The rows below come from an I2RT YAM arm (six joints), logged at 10 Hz.
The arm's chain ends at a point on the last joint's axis. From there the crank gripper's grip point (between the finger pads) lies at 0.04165 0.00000 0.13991 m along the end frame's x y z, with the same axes.
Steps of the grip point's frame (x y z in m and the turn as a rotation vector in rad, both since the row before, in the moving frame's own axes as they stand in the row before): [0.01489, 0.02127, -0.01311, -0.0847, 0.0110, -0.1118]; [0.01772, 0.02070, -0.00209, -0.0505, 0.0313, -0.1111]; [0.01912, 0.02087, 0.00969, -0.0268, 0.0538, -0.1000]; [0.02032, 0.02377, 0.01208, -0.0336, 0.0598, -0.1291]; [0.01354, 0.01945, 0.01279, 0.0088, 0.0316, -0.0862]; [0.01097, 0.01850, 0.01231, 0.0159, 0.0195, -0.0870]
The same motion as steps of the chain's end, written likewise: [0.01296, 0.01421, -0.01234, -0.0847, 0.0110, -0.1118]; [0.01324, 0.01854, -0.00066, -0.0505, 0.0313, -0.1111]; [0.01169, 0.02169, 0.01212, -0.0268, 0.0538, -0.1000]; [0.01210, 0.02502, 0.01480, -0.0336, 0.0598, -0.1291]; [0.00935, 0.02445, 0.01420, 0.0088, 0.0316, -0.0862]; [0.00851, 0.02445, 0.01319, 0.0159, 0.0195, -0.0870]
